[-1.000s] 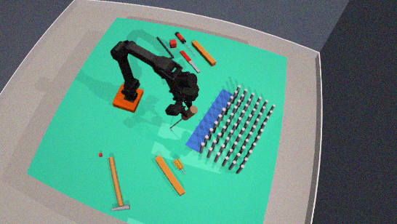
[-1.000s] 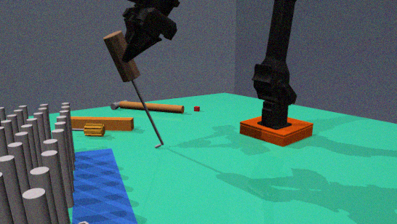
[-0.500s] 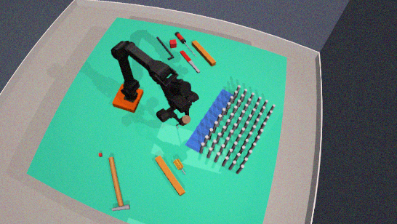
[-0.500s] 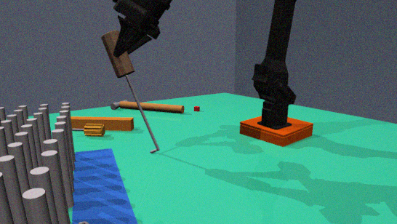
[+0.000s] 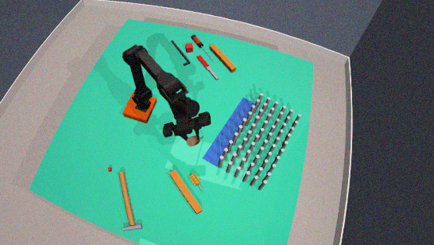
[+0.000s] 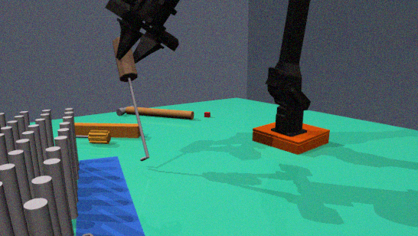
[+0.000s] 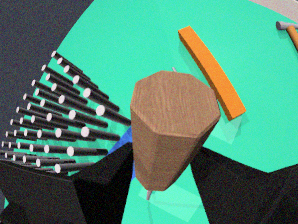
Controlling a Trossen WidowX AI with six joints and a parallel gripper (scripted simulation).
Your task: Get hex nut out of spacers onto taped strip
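Right now the hook tool is 5 cm to the left of my gripper tip and 9 cm below it. Also, from my gripper tip: yellow-handled tool 5 cm ahead, 10 cm to the right, 18 cm below; blue taped strip 11 cm ahead, 21 cm to the left, 20 cm below; hex nut 15 cm ahead, 29 cm to the left, 19 cm below.
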